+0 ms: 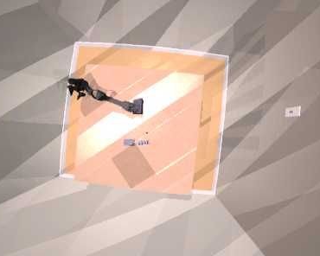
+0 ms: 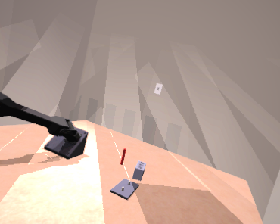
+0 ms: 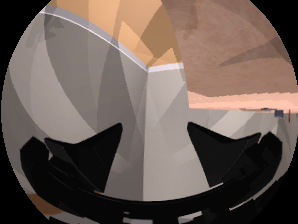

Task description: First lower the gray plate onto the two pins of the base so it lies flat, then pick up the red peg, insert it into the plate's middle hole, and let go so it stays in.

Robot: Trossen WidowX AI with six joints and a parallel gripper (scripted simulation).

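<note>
Right now my gripper tip is 43 cm short of the gray plate, 74 cm to the right of it and 3 cm above it. Round my gripper tip: red peg (32 cm ahead, 78 cm to the left, 3 cm below); dark base (43 cm ahead, 59 cm to the left, 6 cm below).
</note>
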